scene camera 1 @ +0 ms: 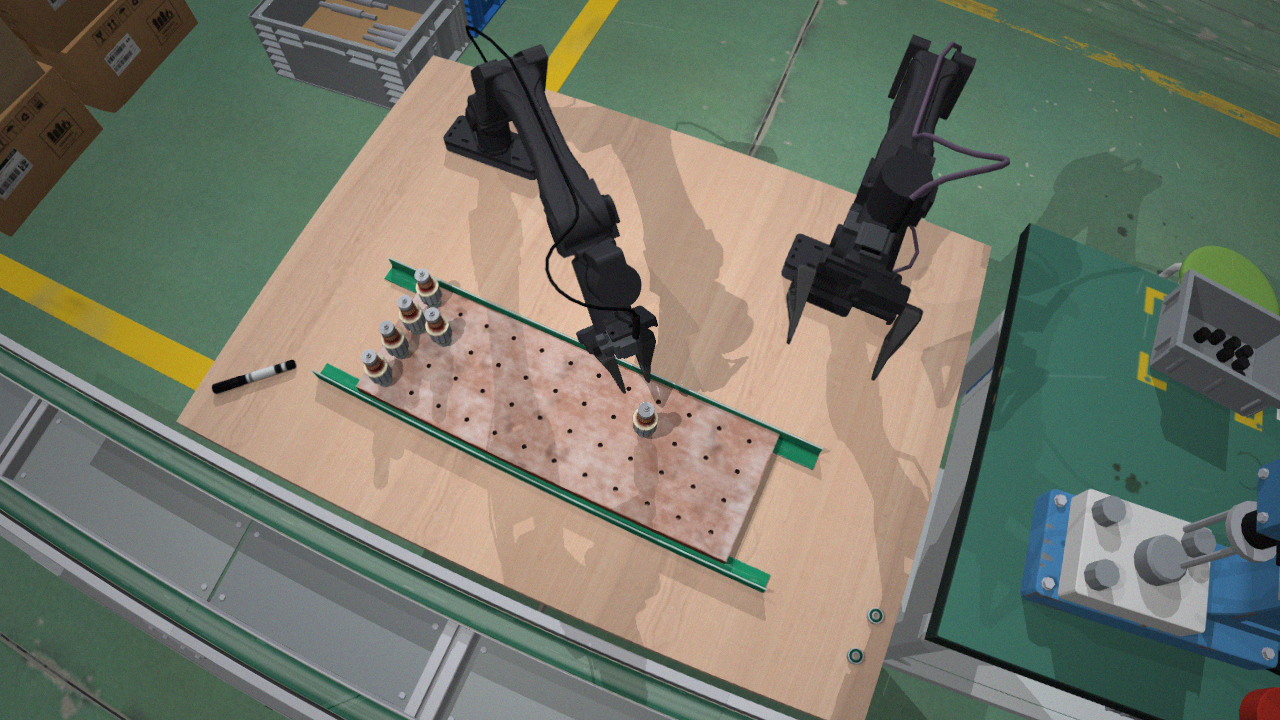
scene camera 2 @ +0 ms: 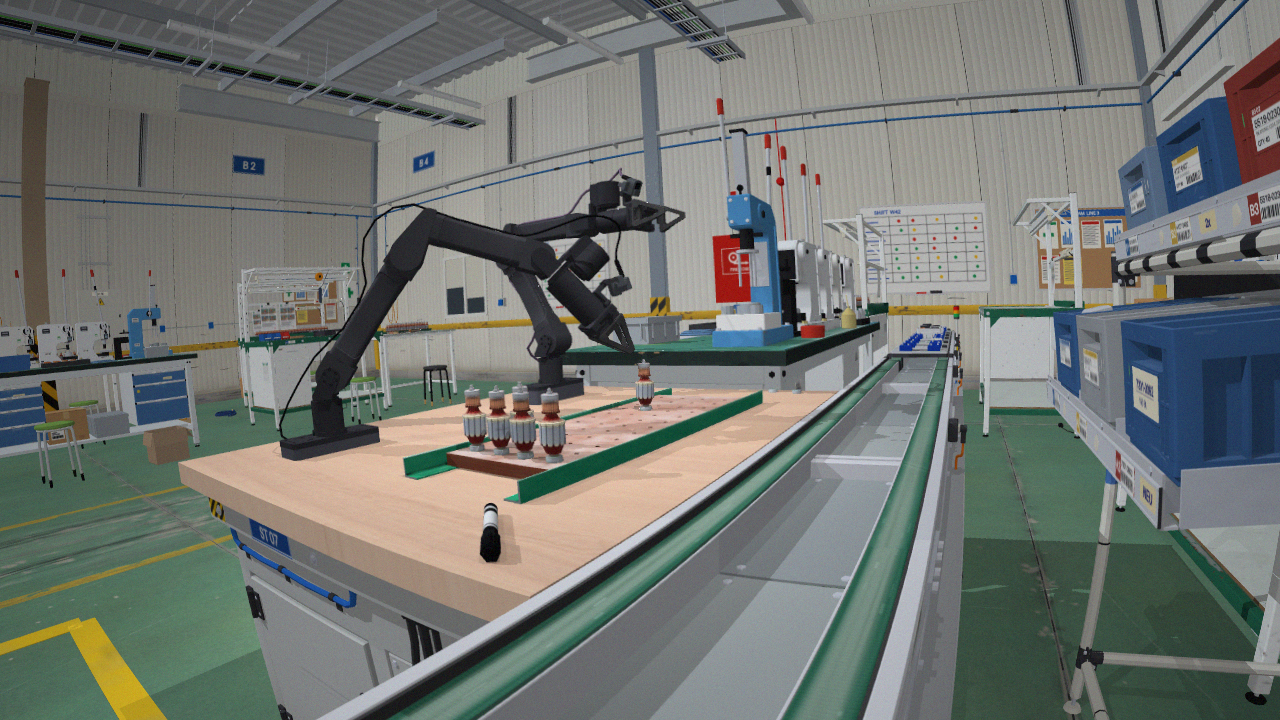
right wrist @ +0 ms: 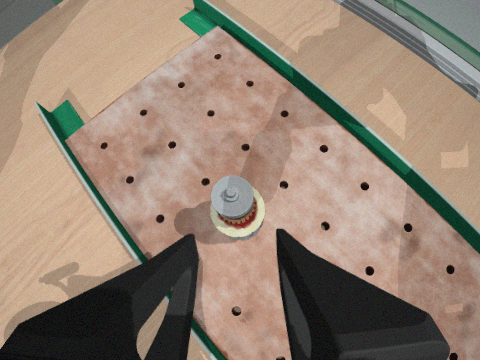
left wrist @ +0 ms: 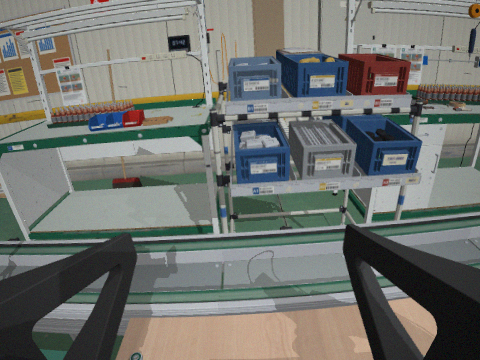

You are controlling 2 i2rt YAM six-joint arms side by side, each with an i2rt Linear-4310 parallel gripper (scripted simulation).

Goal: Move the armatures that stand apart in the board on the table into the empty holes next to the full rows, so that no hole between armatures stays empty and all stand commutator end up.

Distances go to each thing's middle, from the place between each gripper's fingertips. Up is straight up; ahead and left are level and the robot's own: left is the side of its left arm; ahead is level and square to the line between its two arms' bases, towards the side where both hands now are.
I see the marker (scene camera 2: 490, 547) 21 cm ahead of my right hand (scene camera 2: 629, 351), 61 cm to the right of it and 14 cm below it.
My left hand (scene camera 1: 831, 360) is 84 cm to the left of the marker, 43 cm above it and 21 cm short of it.
